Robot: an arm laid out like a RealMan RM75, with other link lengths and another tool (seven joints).
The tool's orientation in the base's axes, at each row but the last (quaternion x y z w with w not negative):
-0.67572, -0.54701, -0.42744, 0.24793
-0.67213, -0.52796, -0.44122, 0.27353
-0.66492, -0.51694, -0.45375, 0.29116
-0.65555, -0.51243, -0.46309, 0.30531
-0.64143, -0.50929, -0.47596, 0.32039
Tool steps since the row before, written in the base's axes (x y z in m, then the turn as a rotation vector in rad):
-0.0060, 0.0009, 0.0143, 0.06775, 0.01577, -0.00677
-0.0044, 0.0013, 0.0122, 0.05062, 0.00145, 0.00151
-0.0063, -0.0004, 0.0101, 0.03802, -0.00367, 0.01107
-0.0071, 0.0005, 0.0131, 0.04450, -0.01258, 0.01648
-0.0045, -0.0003, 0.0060, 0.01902, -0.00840, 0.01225
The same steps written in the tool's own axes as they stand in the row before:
0.0124, -0.0041, -0.0084, 0.00502, 0.05915, 0.03688
0.0111, -0.0034, -0.0059, 0.00470, 0.04787, 0.01592
0.0086, -0.0050, -0.0065, 0.01050, 0.03818, 0.00372
0.0119, -0.0059, -0.0067, 0.01231, 0.04733, -0.00425
0.0054, -0.0038, -0.0036, 0.00909, 0.02145, -0.00630

